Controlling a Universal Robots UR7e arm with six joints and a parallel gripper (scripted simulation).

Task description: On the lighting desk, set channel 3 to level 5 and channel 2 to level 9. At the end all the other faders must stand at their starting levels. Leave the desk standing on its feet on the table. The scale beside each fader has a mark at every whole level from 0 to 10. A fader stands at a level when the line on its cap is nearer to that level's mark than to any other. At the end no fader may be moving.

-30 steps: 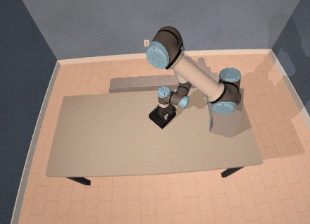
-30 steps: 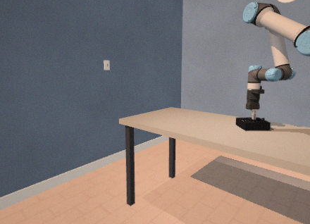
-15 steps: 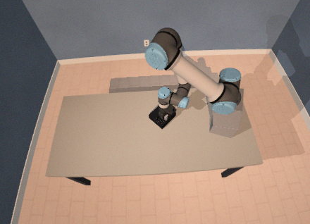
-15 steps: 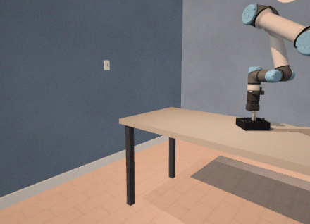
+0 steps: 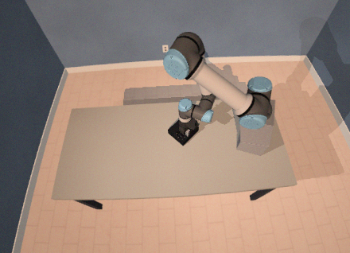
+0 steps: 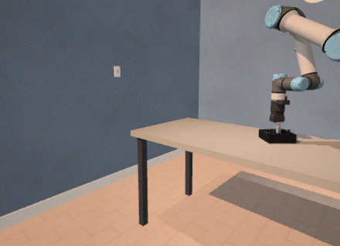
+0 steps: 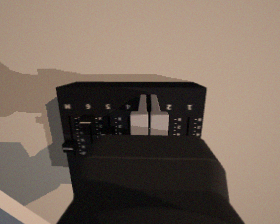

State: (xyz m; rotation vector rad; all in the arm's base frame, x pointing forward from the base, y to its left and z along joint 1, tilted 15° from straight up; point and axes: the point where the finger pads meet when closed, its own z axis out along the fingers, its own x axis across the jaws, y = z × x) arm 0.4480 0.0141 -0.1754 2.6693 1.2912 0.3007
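Right now the channel 3 fader cap is 20 mm ahead of my hand, 10 mm to the right of it and 10 mm below it. The rest, counted from my hand: channel 4 fader cap (40 mm to the right, 10 mm below, 10 mm ahead); channel 6 fader cap (60 mm to the right, 30 mm behind, 10 mm below); channel 5 fader cap (50 mm to the right, 10 mm below).
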